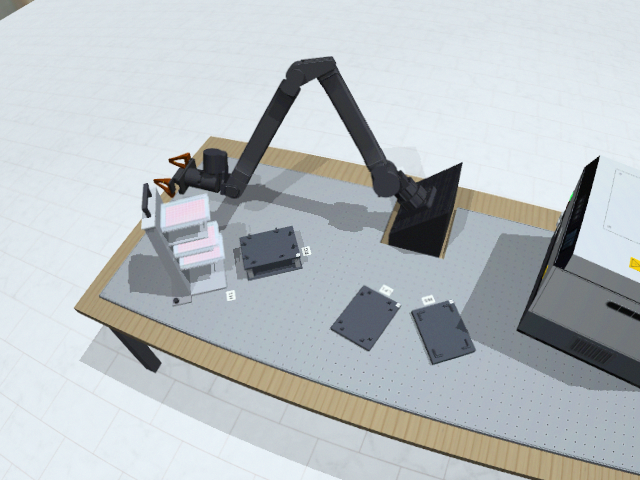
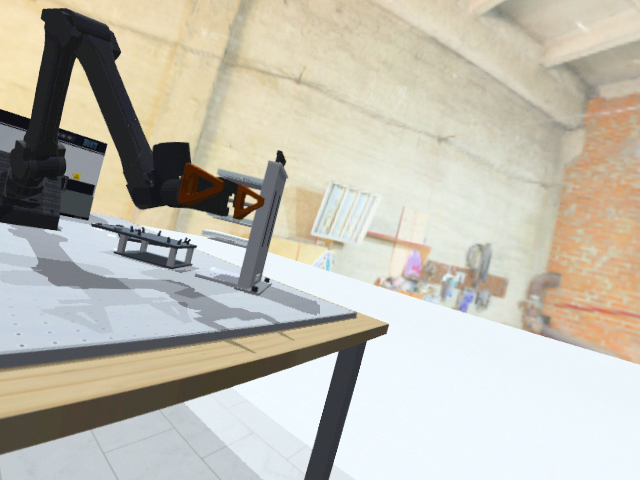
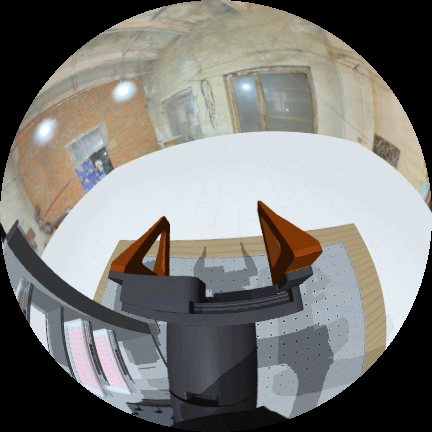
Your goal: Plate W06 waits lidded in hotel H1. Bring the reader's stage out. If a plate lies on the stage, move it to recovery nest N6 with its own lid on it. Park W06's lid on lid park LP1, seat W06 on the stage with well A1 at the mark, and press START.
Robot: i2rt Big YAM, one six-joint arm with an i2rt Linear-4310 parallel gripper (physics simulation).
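Observation:
Hotel H1 stands at the table's far left end and holds several pink-welled plates on stacked shelves; which is W06 cannot be told. My gripper is open and empty, raised beside the hotel's upper part, its fingers pointing past it toward the table end. The reader stands at the right; its stage does not show. A dark pad with pegs, seemingly LP1, and a dark nest with corner guides, seemingly N6, bear no plates or lids.
A raised dark peg-topped stand is beside the hotel, between it and the arm's black wedge base. The hotel's column and top handle are close to the fingers. The wooden table edge borders the perforated top.

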